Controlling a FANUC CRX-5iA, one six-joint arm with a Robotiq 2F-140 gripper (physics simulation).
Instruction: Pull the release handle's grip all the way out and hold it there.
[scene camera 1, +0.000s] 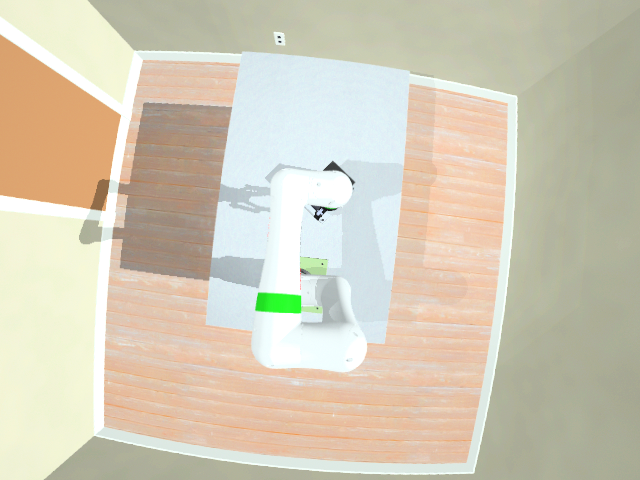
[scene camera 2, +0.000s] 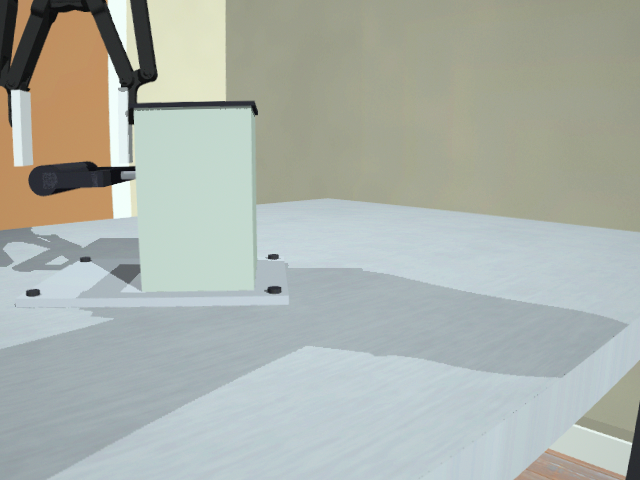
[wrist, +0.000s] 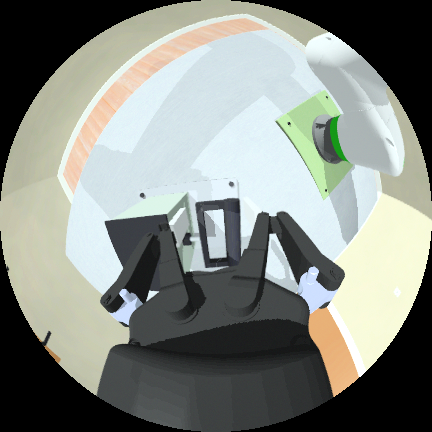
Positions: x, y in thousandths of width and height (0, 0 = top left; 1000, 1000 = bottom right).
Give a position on a bolted base plate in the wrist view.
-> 494, 439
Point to the gripper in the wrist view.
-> At 497, 487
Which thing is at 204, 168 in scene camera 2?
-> The gripper.
